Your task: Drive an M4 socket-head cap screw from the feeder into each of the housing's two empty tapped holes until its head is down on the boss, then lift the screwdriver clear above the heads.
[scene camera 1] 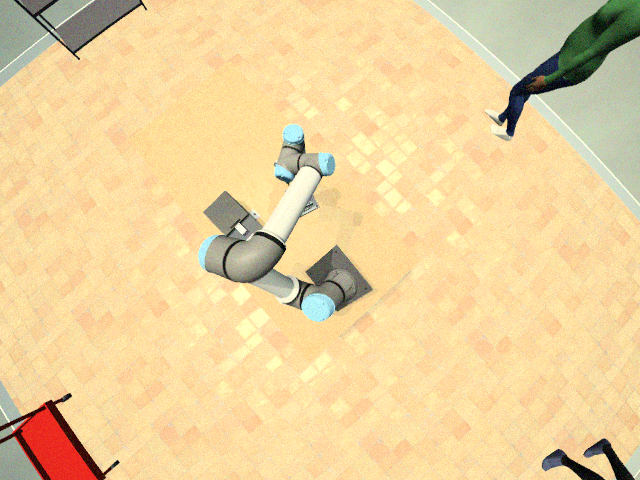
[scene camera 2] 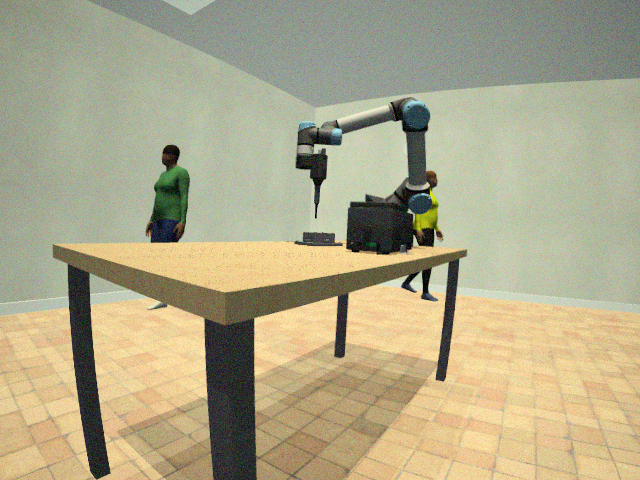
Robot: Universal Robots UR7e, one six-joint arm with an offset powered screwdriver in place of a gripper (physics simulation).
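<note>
My screwdriver (scene camera 2: 316, 214) points straight down in scene camera 2, its tip a short gap above the housing. It has no fingers, and whether a screw is on its bit is too small to tell. In scene camera 1 the wrist hides it. The low grey housing (scene camera 2: 318, 237) (scene camera 1: 309, 206) sits on a thin dark plate (scene camera 2: 330, 244); the arm partly covers it from above. Its holes and any screw heads cannot be made out. The screw feeder (scene camera 2: 376, 227) (scene camera 1: 225, 212), a large dark box, stands to the right of the housing in scene camera 2, apart from the screwdriver.
The wooden table (scene camera 2: 155, 286) bears everything. The arm's base stands on a dark plate (scene camera 1: 361, 283). A person in green (scene camera 1: 589, 51) (scene camera 2: 173, 191) and one in yellow (scene camera 2: 427, 222) are beyond the table. A red cart (scene camera 1: 56, 449) and a grey shelf unit (scene camera 1: 98, 25) stand at the room's edges.
</note>
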